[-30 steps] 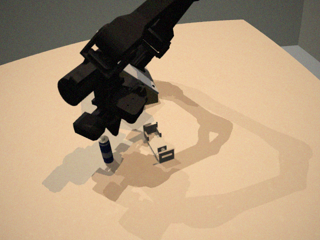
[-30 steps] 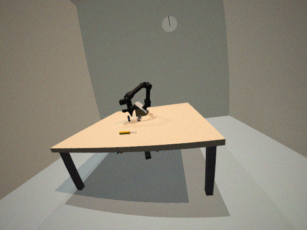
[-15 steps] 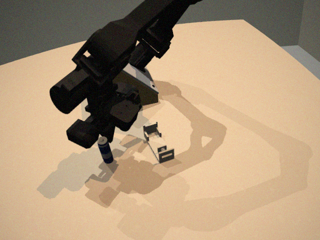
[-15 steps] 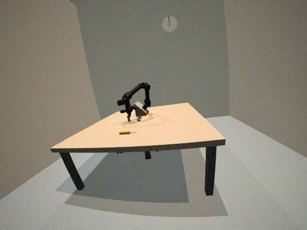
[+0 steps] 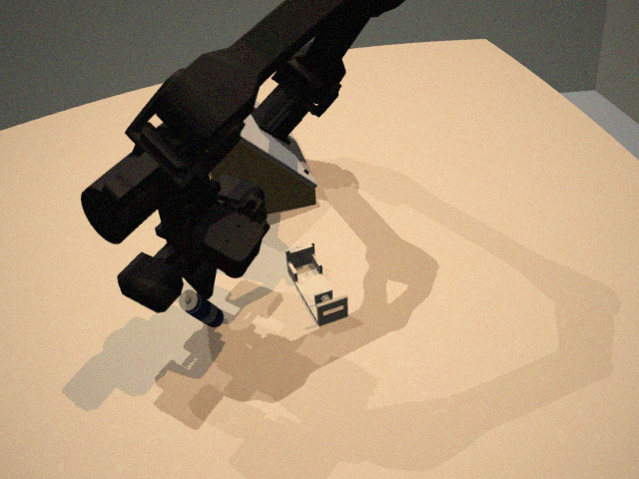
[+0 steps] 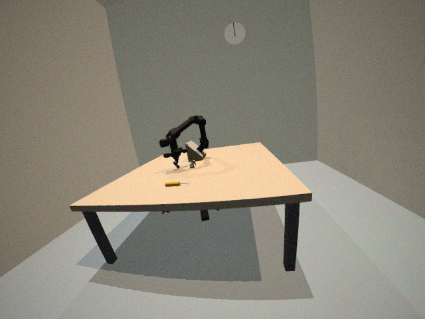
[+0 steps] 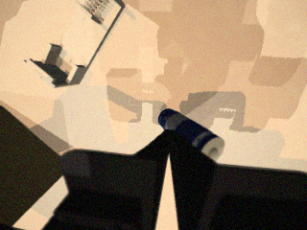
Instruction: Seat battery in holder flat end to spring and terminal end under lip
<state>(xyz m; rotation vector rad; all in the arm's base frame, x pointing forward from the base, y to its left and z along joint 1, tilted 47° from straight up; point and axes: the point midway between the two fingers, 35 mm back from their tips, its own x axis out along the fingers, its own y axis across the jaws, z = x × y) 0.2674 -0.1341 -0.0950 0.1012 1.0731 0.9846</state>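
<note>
Now: the battery 10 mm to the right of my gripper tip, 10 mm below it and 10 mm ahead of it. Also, from my gripper tip: yellow-handled screwdriver: 370 mm ahead, 100 mm to the left, 30 mm below.
</note>
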